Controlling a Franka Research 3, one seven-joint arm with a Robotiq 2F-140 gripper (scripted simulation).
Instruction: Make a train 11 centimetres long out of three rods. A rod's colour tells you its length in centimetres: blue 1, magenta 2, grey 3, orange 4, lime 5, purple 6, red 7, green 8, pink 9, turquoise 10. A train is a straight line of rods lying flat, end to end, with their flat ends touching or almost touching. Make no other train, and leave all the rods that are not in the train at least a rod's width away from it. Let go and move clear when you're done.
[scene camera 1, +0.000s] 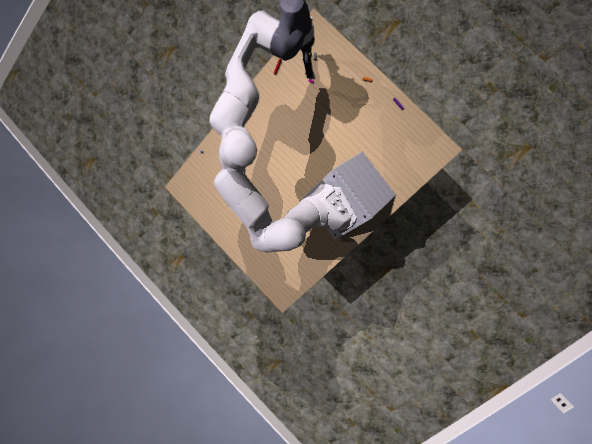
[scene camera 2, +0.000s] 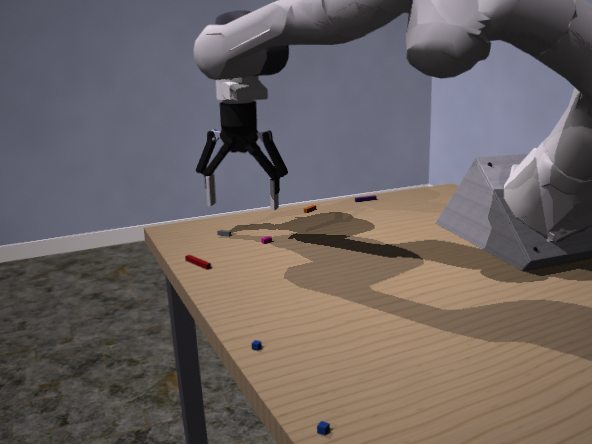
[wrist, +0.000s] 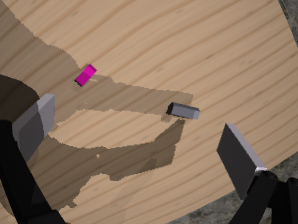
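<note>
My own gripper (scene camera 2: 242, 206) is there in the scene, and the wrist view gives me the gripper (wrist: 139, 124) too.
</note>
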